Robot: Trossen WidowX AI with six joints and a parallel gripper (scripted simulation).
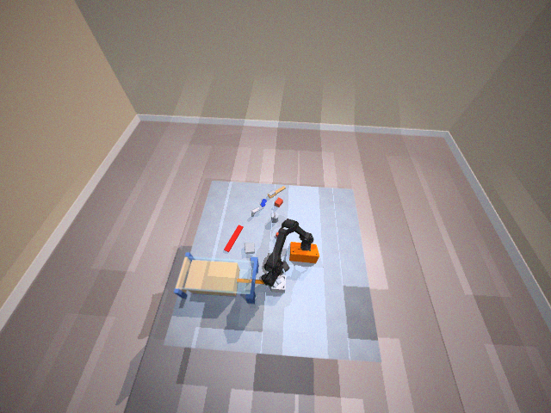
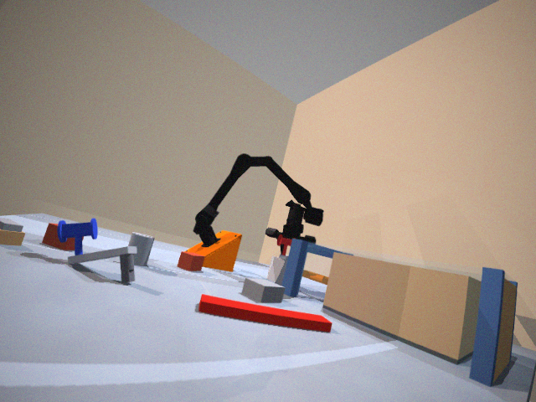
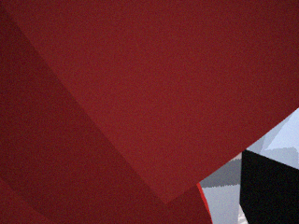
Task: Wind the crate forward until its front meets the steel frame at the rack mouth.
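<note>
The red knob lies 3 cm ahead of my gripper tip, 4 cm to the right of it and 5 cm above it. Also, from my gripper tip: blue frame 13 cm ahead, 3 cm to the left, 2 cm above; then winch 4 cm behind, 3 cm to the left, 6 cm below; then red-knobbed winch handle 1 cm ahead, 1 cm to the right, 2 cm above.
</note>
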